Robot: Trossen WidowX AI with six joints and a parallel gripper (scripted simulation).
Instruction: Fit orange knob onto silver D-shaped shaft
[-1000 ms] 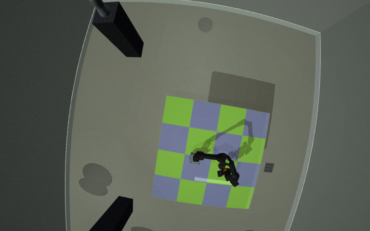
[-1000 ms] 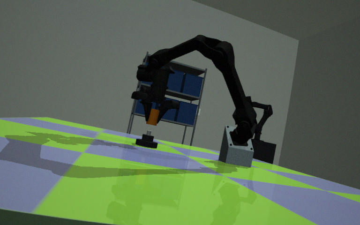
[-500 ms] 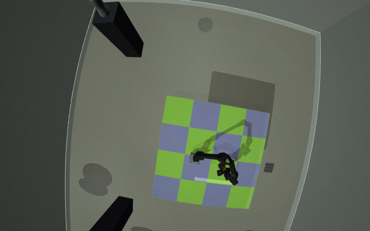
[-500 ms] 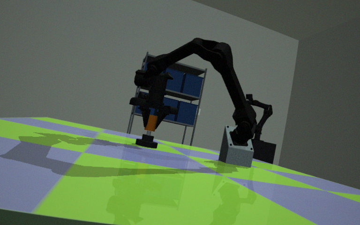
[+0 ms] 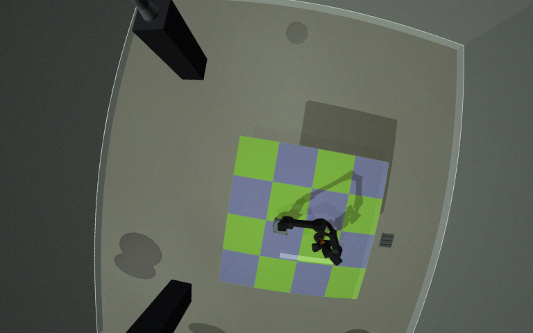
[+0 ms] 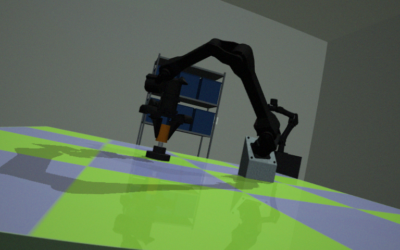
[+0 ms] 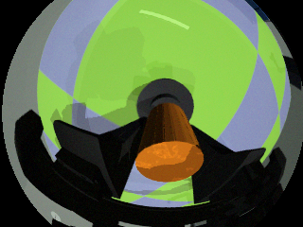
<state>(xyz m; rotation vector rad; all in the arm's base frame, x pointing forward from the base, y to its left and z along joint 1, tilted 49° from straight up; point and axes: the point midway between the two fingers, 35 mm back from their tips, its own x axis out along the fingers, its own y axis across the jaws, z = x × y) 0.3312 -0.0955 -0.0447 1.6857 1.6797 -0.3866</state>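
Now: gripper tip 3 cm below the orange knob. From my gripper tip the other things lie so: black round pedestal 4 cm below.
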